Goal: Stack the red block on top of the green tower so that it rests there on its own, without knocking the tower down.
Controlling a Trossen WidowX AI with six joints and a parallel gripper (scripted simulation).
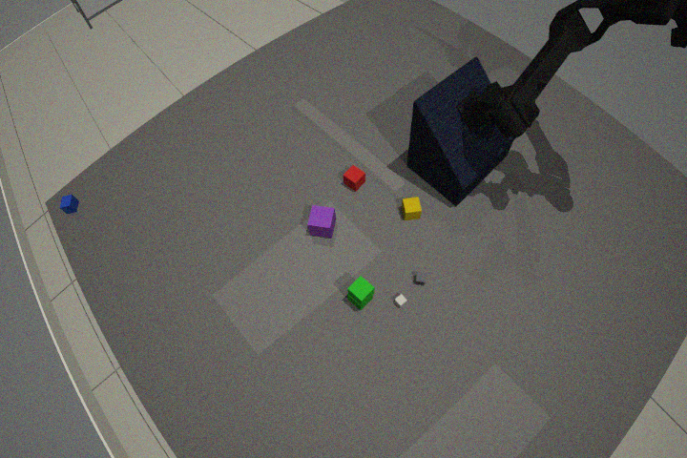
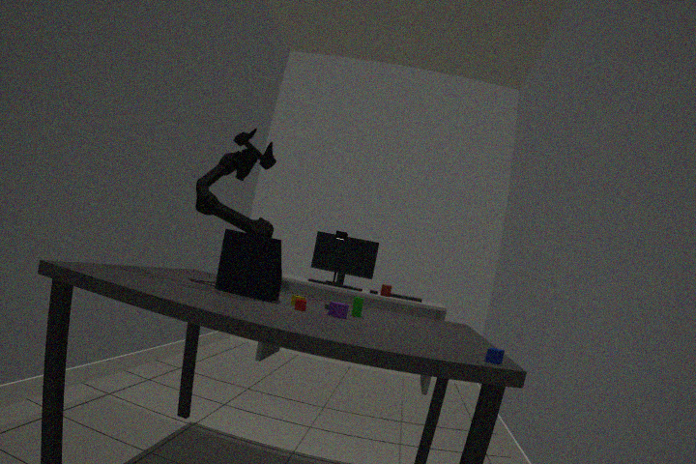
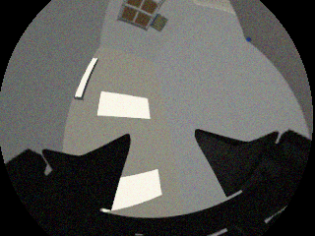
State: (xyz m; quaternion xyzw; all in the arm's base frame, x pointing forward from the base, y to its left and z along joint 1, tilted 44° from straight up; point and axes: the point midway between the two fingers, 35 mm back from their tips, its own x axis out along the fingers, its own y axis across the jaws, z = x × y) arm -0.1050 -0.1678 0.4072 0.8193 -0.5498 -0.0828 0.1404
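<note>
Right now my gripper tip is 29 cm short of the red block, 26 cm to the left of it and 57 cm above it. The rest, counted from my gripper tip: green block: 47 cm ahead, 8 cm to the right, 57 cm below; purple cube: 41 cm ahead, 24 cm to the right, 56 cm below; yellow cube: 27 cm ahead, 13 cm to the right, 57 cm below.
</note>
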